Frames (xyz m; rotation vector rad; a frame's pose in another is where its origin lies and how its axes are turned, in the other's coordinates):
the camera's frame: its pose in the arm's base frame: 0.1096 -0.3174 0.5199 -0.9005 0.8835 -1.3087
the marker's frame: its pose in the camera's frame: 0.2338 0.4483 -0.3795 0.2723 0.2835 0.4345
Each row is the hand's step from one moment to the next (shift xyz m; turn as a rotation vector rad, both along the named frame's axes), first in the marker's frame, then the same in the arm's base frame.
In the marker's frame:
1: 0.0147 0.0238 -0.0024 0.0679 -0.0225 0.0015
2: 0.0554 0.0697 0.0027 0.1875 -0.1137 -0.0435
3: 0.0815 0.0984 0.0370 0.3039 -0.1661 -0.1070
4: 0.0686 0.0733 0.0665 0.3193 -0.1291 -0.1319
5: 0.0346 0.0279 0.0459 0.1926 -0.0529 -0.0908
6: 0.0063 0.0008 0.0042 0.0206 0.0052 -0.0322
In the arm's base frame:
1: 0.0133 -0.0016 -0.0247 -0.0100 -0.0681 -0.0195
2: 0.0471 -0.0182 -0.0733 -0.0968 -0.1963 -0.0455
3: 0.0928 -0.0382 -0.0873 -0.1745 -0.2997 -0.1055
4: 0.1001 -0.0466 -0.0480 -0.1708 -0.2897 -0.1515
5: 0.0547 -0.0310 -0.0115 -0.0965 -0.1607 -0.1140
6: 0.0040 -0.0063 -0.0015 -0.0214 -0.0060 -0.0316

